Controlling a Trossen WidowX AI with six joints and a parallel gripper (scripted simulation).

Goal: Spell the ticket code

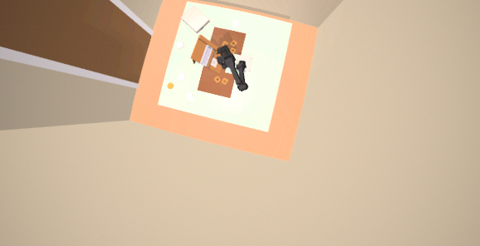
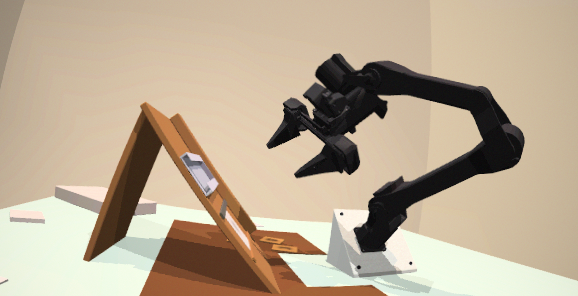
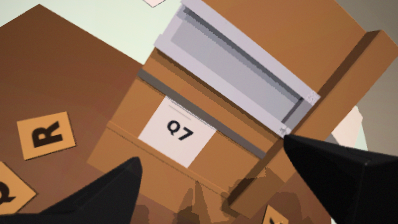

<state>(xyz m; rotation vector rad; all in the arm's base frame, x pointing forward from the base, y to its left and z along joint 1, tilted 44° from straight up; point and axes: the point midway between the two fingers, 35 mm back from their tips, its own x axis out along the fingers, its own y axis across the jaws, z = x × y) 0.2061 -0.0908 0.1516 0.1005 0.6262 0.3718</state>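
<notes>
Right now the orange letter tile is 26 cm to the right of my gripper tip, 21 cm below it and 1 cm behind it. Round my gripper tip: brown mat: 21 cm below, 6 cm to the right, 3 cm behind; then white ticket: 12 cm below, 6 cm ahead, 1 cm to the right; then block: 51 cm ahead, 21 cm to the right, 21 cm below.
</notes>
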